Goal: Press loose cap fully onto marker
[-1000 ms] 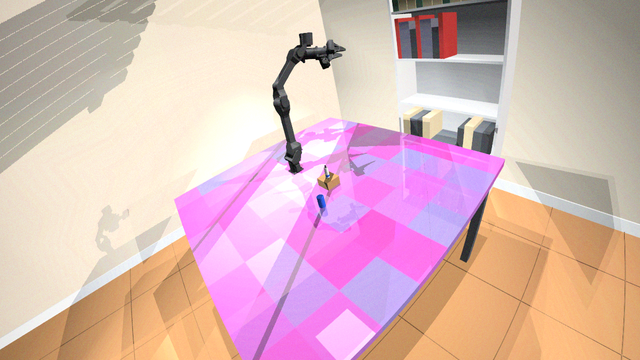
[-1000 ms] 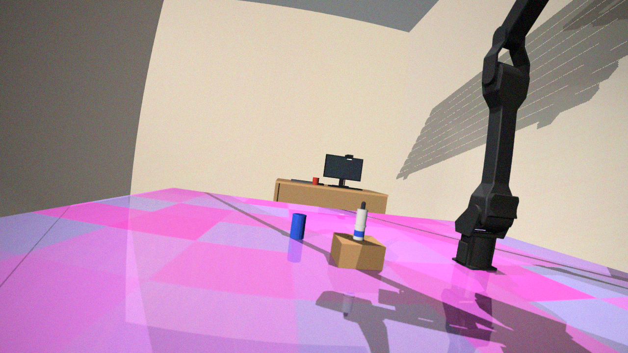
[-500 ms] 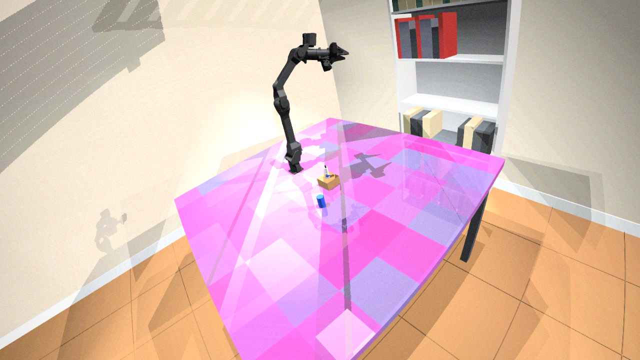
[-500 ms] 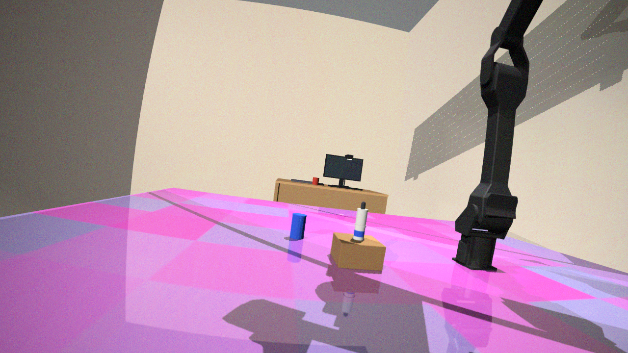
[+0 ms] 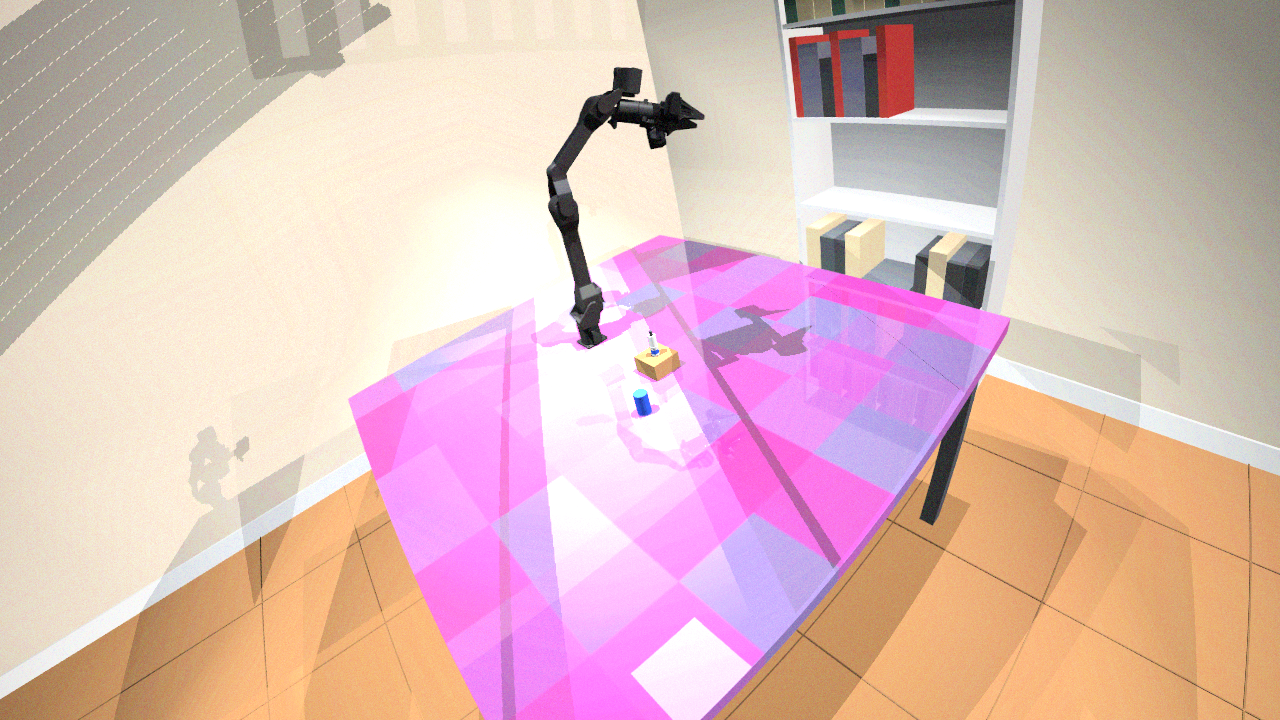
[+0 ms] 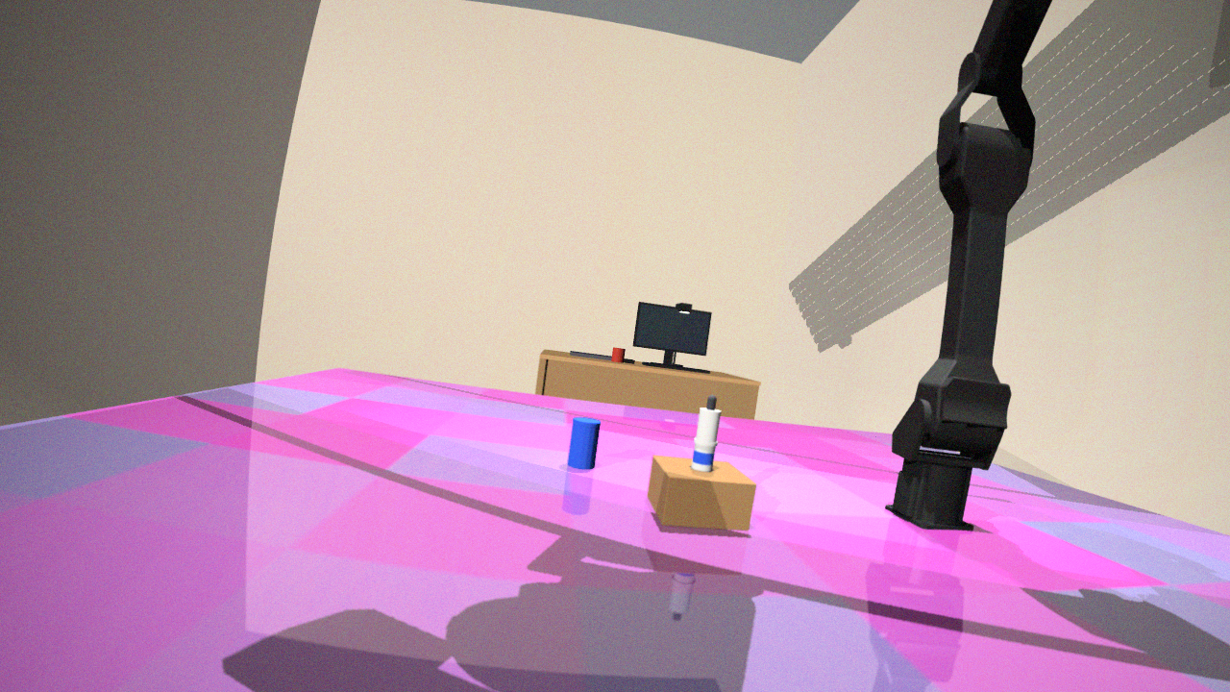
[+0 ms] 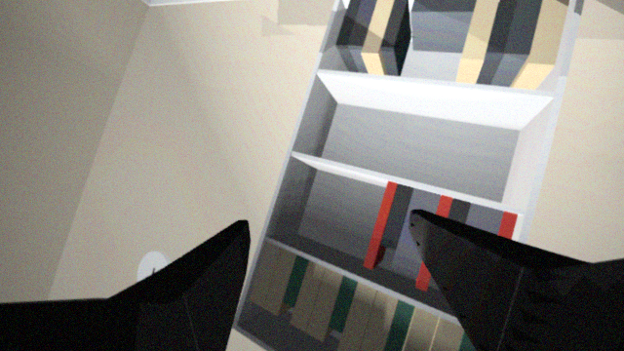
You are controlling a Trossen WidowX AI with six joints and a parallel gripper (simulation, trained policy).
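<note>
Right now my gripper tip is 48 cm to the left of the blue cap, 46 cm above it and 19 cm short of it. Also, from my gripper tip: tan holder block 47 cm below, 35 cm to the right, 10 cm ahead.
</note>
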